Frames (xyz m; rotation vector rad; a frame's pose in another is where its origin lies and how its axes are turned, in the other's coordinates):
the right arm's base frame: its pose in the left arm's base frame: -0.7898 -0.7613 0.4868 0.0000 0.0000 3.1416
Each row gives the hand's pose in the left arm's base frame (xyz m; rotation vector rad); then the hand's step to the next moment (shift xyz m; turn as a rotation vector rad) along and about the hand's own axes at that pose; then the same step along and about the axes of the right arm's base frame.
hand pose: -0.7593 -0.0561 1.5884 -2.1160 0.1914 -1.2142
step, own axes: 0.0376 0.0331 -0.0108 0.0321 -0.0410 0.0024
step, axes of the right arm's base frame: -0.0186 0.0467 0.0097 -0.0116 -0.0182 0.0475
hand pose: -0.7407 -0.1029 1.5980 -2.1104 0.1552 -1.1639
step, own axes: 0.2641 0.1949 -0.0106 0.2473 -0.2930 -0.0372
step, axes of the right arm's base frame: -0.1900 0.2603 0.0630 -0.0511 -0.0939 0.3701
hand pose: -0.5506 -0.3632 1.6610 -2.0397 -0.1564 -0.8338
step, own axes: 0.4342 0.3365 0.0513 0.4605 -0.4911 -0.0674
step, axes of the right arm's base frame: -0.4947 0.2439 0.0121 -0.1184 -0.1443 0.6503
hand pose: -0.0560 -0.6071 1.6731 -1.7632 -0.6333 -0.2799
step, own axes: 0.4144 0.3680 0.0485 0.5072 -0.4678 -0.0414
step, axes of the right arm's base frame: -0.5373 -0.0951 -0.1084 -0.1661 -0.1775 0.6471
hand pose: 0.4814 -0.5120 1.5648 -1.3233 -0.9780 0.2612
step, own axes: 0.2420 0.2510 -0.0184 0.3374 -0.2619 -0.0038
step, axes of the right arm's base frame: -0.2464 -0.2195 -0.1141 -0.1109 -0.1484 0.3849
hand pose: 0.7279 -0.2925 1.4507 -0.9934 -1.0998 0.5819
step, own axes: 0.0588 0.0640 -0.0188 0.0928 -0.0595 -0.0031
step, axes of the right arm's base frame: -0.0443 -0.0703 -0.0317 -0.0333 -0.0459 0.0946
